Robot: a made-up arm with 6 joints. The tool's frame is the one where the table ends. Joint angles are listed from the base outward.
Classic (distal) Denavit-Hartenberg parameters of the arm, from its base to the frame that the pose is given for. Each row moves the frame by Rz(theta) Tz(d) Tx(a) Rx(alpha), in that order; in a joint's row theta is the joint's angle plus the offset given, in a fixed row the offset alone. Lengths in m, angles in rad.
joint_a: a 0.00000  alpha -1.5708  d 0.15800  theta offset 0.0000
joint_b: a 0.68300  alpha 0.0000  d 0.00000  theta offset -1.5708
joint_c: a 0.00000  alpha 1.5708  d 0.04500  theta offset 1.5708
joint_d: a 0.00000  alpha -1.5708  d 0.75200  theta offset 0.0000
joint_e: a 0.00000  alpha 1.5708  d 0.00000  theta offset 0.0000
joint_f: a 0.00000  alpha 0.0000  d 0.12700  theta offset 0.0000
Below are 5 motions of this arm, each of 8 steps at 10 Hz.
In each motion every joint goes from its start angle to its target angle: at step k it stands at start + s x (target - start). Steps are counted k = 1, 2, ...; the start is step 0. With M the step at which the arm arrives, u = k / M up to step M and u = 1 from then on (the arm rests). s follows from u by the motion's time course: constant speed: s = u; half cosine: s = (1 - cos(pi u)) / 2; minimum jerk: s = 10 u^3 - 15 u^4 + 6 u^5.
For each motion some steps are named. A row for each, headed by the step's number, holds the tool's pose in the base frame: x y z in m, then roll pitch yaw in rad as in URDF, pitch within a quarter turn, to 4 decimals.
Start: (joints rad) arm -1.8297 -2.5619 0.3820 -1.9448 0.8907 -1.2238
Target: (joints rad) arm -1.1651 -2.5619 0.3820 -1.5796 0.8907 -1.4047
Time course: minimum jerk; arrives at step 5
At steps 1, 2, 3, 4, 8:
1: 0.1802 1.0222 -0.9173 2.4246 0.6925 -1.6197
2: -0.0005 1.0432 -0.9100 2.3523 0.7350 -1.5229
3: -0.2550 1.0193 -0.8994 2.2432 0.7883 -1.4002
4: -0.4288 0.9651 -0.8918 2.1601 0.8207 -1.3226
8: -0.4661 0.9490 -0.8901 2.1410 0.8272 -1.3063

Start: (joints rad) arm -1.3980 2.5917 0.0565 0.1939 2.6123 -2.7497
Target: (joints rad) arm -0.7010 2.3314 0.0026 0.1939 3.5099 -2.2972
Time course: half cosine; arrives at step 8
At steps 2, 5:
2: 0.2325 -0.6239 -0.9799 0.4168 0.8612 2.2809
5: 0.5649 -0.6657 -0.8177 0.3233 0.5403 2.8330

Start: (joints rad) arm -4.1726 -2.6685 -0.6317 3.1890 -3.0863 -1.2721
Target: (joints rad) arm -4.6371 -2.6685 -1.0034 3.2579 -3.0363 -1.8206
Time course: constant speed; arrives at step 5
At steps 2, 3, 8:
2: 0.0026 -0.1388 -1.0489 -0.3823 0.0069 -2.7855
3: -0.0216 -0.0971 -1.0345 -0.4645 -0.0466 -2.9901
8: -0.0459 -0.0096 -0.9965 -0.6056 -0.2042 2.9114

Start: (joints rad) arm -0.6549 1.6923 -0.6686 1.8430 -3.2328 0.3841
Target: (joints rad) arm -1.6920 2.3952 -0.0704 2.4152 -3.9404 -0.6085
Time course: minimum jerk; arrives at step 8
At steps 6, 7, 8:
6: 0.0898 -1.0699 -0.6412 0.5332 0.3245 1.6843
7: -0.0002 -1.0117 -0.7318 0.4911 0.2092 1.4444
8: -0.0155 -0.9994 -0.7480 0.4876 0.1873 1.4015

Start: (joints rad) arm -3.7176 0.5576 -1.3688 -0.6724 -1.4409 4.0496
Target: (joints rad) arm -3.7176 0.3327 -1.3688 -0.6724 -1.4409 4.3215
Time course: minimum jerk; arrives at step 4
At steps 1, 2, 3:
1: 0.1741 -0.2602 1.1889 2.5566 0.9458 1.0948
2: 0.2501 -0.3096 1.1591 2.5846 0.8801 1.0614
3: 0.3236 -0.3574 1.1215 2.6145 0.8202 1.0229

